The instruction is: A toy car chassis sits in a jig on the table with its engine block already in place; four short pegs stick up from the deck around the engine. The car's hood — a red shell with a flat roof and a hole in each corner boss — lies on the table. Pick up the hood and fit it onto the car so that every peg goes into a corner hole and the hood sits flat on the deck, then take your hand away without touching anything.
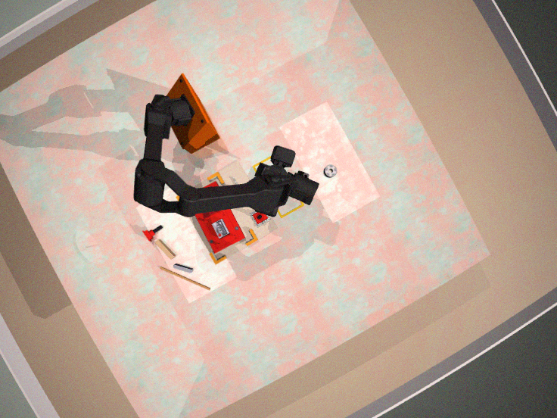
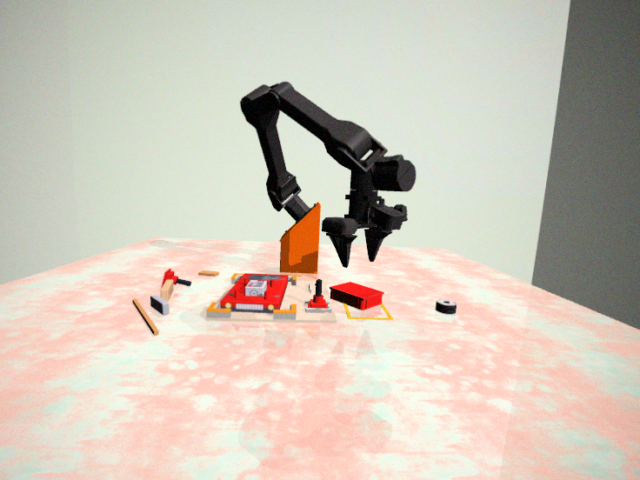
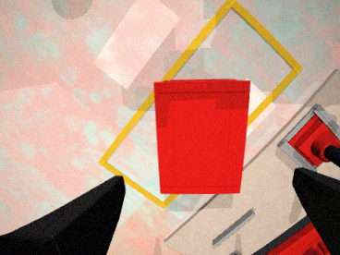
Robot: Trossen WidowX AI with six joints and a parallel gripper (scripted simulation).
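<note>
Right now my gripper tip is 70 mm above the red hood. From my gripper tip the other things lie so: grey engine block (30 mm ahead, 210 mm to the right, 60 mm below); black ring (50 mm ahead, 180 mm to the left, 70 mm below); wooden stick (100 mm ahead, 400 mm to the right, 80 mm below).
</note>
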